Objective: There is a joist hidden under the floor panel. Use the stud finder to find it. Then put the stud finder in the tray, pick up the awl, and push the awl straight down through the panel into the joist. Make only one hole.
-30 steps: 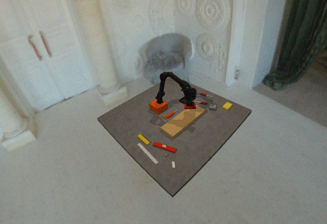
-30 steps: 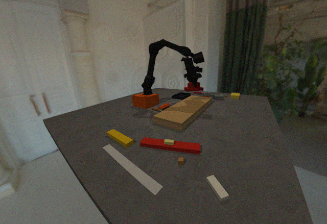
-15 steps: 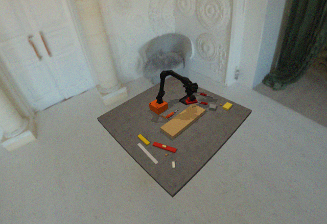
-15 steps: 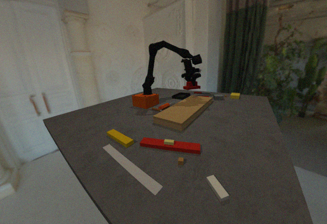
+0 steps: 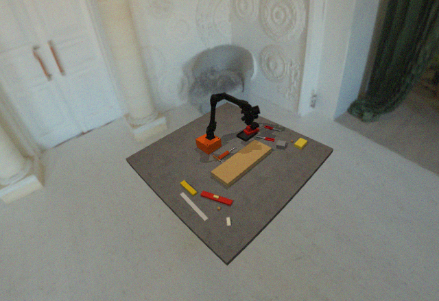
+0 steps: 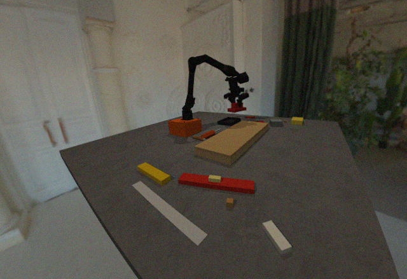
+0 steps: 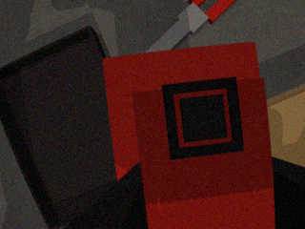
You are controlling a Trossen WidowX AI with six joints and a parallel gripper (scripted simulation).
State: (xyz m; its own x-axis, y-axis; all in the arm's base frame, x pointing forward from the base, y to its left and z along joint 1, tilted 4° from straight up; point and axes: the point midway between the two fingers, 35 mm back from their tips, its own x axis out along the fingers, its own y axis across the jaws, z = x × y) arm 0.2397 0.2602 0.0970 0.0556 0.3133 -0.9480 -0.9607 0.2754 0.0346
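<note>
Right now my gripper tip is 9 cm past the black tray, 4 cm to the right of it and 12 cm above it. From my gripper tip the other things lie so: grey block: 24 cm ahead, 10 cm to the left, 11 cm below; red stud finder: 1 cm to the left, 2 cm above; orange-handled awl: 5 cm behind, 24 cm to the right, 12 cm below.
</note>
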